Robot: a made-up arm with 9 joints. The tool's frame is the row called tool.
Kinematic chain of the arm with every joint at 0, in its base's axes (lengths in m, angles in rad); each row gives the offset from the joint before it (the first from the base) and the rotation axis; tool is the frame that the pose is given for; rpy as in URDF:
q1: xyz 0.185 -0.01 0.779 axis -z
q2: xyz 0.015 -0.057 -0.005 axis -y
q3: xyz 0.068 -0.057 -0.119 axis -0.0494 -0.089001 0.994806
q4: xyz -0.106 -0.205 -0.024 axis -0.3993 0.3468 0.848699
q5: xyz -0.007 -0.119 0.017 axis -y
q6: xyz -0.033 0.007 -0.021 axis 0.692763 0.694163 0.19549
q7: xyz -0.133 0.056 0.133 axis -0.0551 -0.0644 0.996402
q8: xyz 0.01 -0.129 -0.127 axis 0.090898 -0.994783 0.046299
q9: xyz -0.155 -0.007 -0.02 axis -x
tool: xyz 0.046 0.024 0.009 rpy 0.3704 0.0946 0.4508
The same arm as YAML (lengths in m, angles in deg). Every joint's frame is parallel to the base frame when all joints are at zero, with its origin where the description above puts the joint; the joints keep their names.
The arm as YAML. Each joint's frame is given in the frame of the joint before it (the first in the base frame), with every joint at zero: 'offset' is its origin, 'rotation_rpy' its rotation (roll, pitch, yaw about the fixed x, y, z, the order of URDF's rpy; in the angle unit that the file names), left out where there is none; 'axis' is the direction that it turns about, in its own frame. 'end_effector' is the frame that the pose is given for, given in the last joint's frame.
length_unit: m
angle_unit: deg
chain:
  - id: q1
    offset: [0.185, -0.01, 0.779]
    axis: "-z"
  - id: q2
    offset: [0.015, -0.057, -0.005]
    axis: "-y"
  - id: q3
    offset: [0.068, -0.057, -0.119]
    axis: [-0.0494, -0.089001, 0.994806]
  - id: q4
    offset: [-0.106, -0.205, -0.024]
    axis: [-0.3993, 0.3468, 0.848699]
  - id: q5
    offset: [-0.007, -0.119, 0.017]
    axis: "-y"
  - id: q6
    offset: [-0.033, 0.007, -0.021]
    axis: [0.692763, 0.694163, 0.19549]
  - id: q7
    offset: [-0.133, 0.056, 0.133]
    axis: [-0.0551, -0.0644, 0.996402]
  - id: q8
    offset: [0.01, -0.129, -0.127]
    axis: [0.090898, -0.994783, 0.046299]
  - id: q9
    offset: [-0.155, -0.007, -0.02]
    axis: "-x"
end_effector:
  offset: [0.046, 0.024, 0.009]
  rotation_rpy: [21.22, 5.42, 25.83]

